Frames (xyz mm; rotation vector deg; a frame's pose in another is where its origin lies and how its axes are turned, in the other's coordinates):
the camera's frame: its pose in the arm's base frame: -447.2 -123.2 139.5 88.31 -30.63 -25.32
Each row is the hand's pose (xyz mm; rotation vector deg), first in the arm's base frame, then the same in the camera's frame.
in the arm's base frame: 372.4 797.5 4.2 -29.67 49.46 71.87
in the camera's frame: 122.5 -193.4 -1218.7 -96.46 128.41 50.73
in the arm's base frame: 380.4 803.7 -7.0 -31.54 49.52 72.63
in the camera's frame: 124.9 -205.1 -1227.9 -97.79 129.19 52.04
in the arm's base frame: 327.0 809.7 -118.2 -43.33 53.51 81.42
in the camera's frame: 72.8 -312.8 -1197.1 97.85 -133.78 -57.17
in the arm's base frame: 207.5 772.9 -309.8 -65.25 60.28 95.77
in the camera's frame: -11.8 -496.2 -1089.6 79.15 -115.16 -53.52
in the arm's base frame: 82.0 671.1 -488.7 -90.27 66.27 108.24
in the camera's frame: -62.8 -666.0 -926.3 61.55 -94.91 -47.89
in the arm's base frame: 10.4 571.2 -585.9 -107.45 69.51 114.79
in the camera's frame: -67.3 -757.8 -799.4 50.81 -81.78 -43.52
